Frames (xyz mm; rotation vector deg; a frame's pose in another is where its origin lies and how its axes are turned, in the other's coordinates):
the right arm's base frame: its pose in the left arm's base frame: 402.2 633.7 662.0 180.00 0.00 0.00
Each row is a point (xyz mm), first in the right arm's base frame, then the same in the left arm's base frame.
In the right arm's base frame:
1: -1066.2 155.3 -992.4
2: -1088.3 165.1 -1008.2
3: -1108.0 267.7 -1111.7
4: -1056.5 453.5 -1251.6
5: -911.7 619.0 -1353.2
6: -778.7 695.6 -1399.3
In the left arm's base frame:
1: -664.0 478.4 1654.4
2: -686.1 468.6 1670.2
3: -705.8 366.0 1773.7
4: -654.3 180.2 1913.6
5: -509.5 14.7 2015.2
6: -376.5 -61.9 2061.3

